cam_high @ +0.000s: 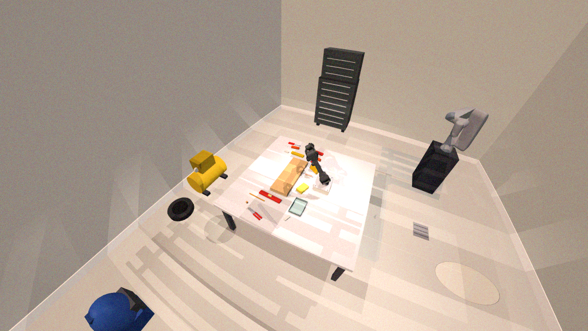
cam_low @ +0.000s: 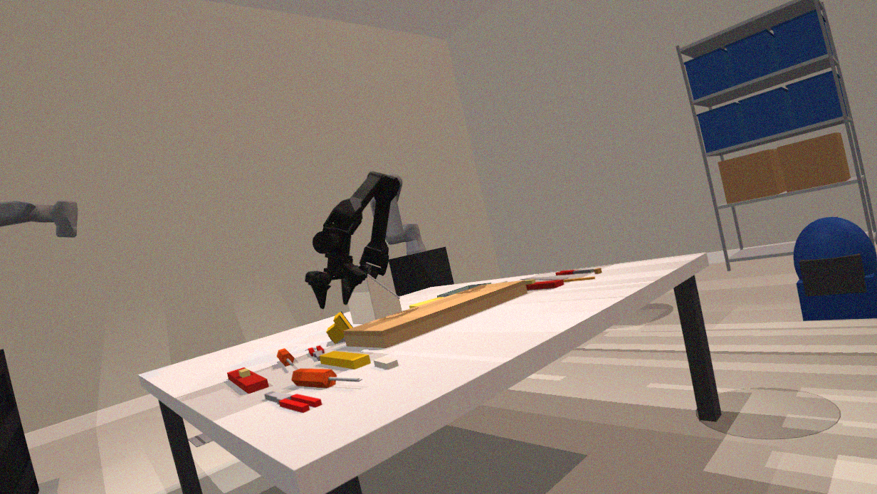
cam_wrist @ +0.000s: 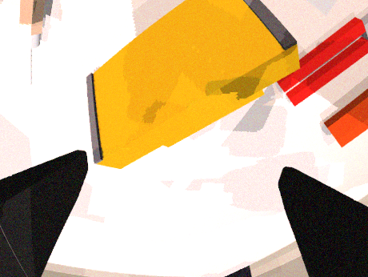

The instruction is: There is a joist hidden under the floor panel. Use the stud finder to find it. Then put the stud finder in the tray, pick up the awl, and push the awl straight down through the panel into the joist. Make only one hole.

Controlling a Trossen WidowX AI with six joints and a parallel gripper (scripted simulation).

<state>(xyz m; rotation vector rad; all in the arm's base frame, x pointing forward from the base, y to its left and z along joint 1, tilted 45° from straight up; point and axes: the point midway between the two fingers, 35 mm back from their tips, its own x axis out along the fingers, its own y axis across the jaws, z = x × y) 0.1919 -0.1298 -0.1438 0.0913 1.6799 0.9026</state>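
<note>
Now: gripper tip 70 mm above the yellow stud finder, 20 mm to the left of it and 10 mm short of it. The rest, counted from my gripper tip: yellow block: 310 mm to the left, 80 mm below; then thin orange tool: 620 mm to the left, 320 mm ahead, 90 mm below; then shallow grey tray: 520 mm to the left, 80 mm below, 60 mm behind.
</note>
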